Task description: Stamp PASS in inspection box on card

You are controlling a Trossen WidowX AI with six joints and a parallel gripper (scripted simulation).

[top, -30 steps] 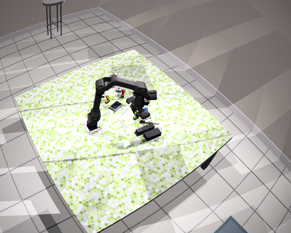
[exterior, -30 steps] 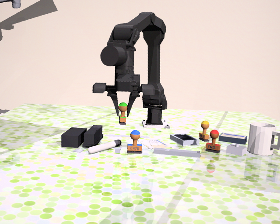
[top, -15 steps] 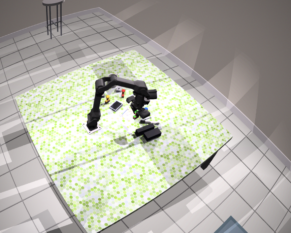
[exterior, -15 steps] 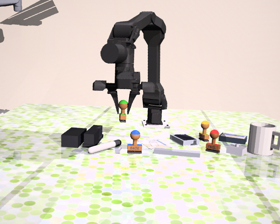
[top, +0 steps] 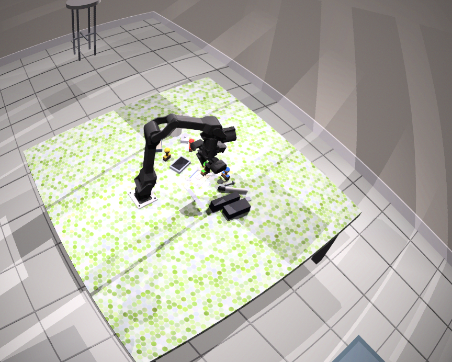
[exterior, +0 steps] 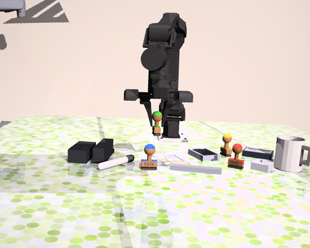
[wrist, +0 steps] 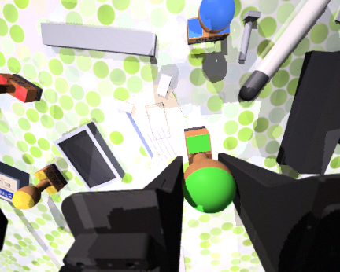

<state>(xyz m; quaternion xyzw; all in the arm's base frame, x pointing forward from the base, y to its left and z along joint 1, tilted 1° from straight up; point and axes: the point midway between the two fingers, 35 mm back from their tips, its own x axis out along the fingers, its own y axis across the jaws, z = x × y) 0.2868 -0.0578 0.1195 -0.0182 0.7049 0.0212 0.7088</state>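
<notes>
Right now my gripper tip is 140 mm to the right of the ink pad, 90 mm above it and 40 mm past it. Also, from my gripper tip: blue date stamp 110 mm ahead, 70 mm below, 20 mm to the right; then green-knobbed pass stamp right at my gripper tip; then beige card 90 mm below, 40 mm to the left.
</notes>
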